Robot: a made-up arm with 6 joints. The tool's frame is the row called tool. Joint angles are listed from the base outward.
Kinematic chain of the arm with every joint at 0, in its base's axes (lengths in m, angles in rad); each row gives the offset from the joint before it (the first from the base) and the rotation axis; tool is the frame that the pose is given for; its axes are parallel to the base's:
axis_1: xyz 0 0 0.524 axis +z
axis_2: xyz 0 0 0 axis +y
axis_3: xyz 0 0 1.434 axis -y
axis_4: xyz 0 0 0 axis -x
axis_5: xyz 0.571 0 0 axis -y
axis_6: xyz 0 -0.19 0 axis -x
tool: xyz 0 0 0
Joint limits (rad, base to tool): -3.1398..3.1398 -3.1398..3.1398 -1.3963..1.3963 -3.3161..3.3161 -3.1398..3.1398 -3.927..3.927
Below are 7 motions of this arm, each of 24 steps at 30 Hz.
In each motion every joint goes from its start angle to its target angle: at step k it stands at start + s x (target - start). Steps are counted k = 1, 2, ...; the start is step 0. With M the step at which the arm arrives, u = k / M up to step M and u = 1 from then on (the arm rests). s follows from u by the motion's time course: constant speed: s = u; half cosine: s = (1 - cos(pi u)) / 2; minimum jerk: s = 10 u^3 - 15 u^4 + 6 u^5.
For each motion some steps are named. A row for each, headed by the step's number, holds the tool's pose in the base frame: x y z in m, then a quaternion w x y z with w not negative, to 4 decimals.
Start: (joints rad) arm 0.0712 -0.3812 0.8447 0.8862 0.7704 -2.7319
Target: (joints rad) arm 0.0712 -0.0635 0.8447 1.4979 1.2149 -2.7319
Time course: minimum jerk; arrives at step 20
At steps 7, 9, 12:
7: -0.3409 -0.1224 2.4790 0.5458 0.3592 -0.2039 0.7290
9: -0.2437 -0.0978 2.4994 0.5889 0.3266 -0.1732 0.7187
12: -0.0818 -0.0561 2.5195 0.6509 0.2738 -0.1107 0.6994

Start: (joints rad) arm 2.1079 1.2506 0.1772 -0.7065 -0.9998 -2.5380
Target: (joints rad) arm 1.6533 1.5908 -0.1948 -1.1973 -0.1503 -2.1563
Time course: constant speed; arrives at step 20
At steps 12, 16, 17, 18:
12: -0.2420 1.2862 0.1093 0.4932 0.3009 0.5334 -0.6179
16: -0.1259 1.2188 0.0356 0.4912 0.3726 0.4793 -0.6246
17: -0.0991 1.2002 0.0193 0.4931 0.3890 0.4633 -0.6252
18: -0.0734 1.1809 0.0038 0.4959 0.4045 0.4465 -0.6254

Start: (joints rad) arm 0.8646 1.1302 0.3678 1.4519 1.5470 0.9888
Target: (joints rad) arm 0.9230 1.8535 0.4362 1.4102 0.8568 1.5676
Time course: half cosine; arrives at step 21
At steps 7, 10, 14, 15, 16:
7: 1.2176 1.4321 0.5492 0.2502 -0.3639 -0.6843 0.5802
10: 1.1932 1.4363 0.2672 0.2122 -0.4230 -0.6468 0.5981
14: 1.1191 1.3886 -0.1058 0.1322 -0.4851 -0.5962 0.6259
15: 1.0974 1.3703 -0.1833 0.1112 -0.4951 -0.5855 0.6322
16: 1.0765 1.3517 -0.2511 0.0916 -0.5028 -0.5762 0.6377

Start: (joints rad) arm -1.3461 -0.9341 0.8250 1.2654 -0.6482 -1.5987
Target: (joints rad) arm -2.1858 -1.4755 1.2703 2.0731 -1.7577 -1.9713
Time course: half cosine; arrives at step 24
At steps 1, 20, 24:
1: -0.3714 1.3948 1.8996 0.4392 -0.1641 -0.7566 -0.4557
20: 1.1349 1.6599 0.8133 0.2244 0.3069 0.9243 -0.0337
24: 1.2393 1.5959 0.7269 0.2431 0.3039 0.9153 -0.1039

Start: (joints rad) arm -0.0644 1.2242 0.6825 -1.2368 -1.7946 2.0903
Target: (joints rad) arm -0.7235 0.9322 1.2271 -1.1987 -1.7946 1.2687
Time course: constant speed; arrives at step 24
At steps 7, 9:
7: 1.7207 -0.5180 0.7857 0.6809 -0.0587 0.1217 0.7198
9: 1.6966 -0.6145 0.8526 0.7056 -0.0626 0.1326 0.6933

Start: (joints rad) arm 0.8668 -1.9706 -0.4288 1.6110 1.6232 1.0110
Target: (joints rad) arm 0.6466 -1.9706 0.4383 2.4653 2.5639 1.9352
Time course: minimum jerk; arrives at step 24
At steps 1, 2, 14, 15, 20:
1: -0.9734 -1.1340 0.5420 0.1936 0.3082 0.8257 0.4310
2: -0.9764 -1.1343 0.5413 0.1976 0.3085 0.8236 0.4331
14: -1.3817 -1.0763 0.3759 0.6830 0.2829 0.4357 0.5134
15: -1.4189 -1.0596 0.3525 0.7212 0.2750 0.3954 0.4978
20: -1.5309 -0.9924 0.2715 0.8242 0.2486 0.2804 0.4247

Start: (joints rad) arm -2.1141 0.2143 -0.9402 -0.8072 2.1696 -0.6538
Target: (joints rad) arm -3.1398 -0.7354 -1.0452 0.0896 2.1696 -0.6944
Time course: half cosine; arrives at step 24
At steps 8, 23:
8: -0.2665 -0.0378 1.4340 0.1927 -0.4721 -0.4713 -0.7196
23: 0.4083 0.1918 1.4307 0.3120 -0.7377 -0.1930 -0.5669

